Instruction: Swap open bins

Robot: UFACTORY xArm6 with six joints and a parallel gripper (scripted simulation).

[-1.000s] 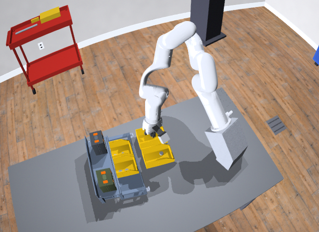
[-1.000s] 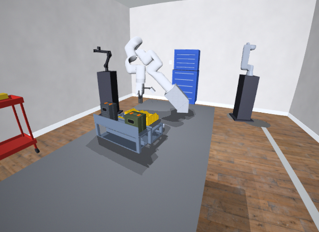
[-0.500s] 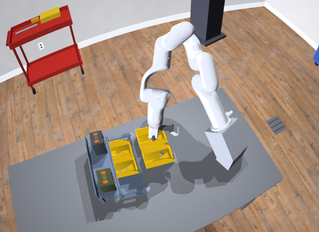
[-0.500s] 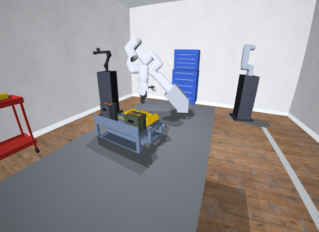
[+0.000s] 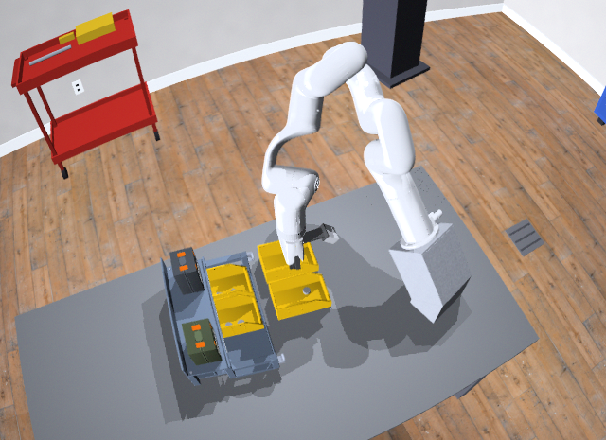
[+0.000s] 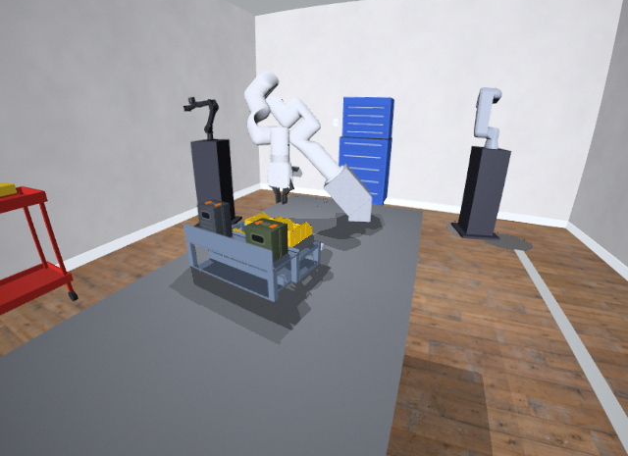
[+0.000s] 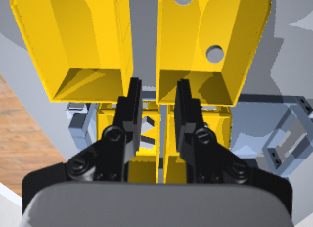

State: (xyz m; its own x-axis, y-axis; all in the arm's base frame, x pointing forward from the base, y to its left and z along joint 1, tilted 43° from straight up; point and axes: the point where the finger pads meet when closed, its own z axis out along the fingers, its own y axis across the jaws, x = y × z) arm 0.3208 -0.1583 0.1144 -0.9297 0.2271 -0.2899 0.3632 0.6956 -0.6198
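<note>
Right now my hand is 16 cm above the shelf lip, 14 cm short of it and 2 cm to the right of it. From my hand the other things lie so: olive box: 36 cm ahead, 5 cm to the left, 2 cm below; then dark grey box: 27 cm ahead, 16 cm to the right, 1 cm below.
</note>
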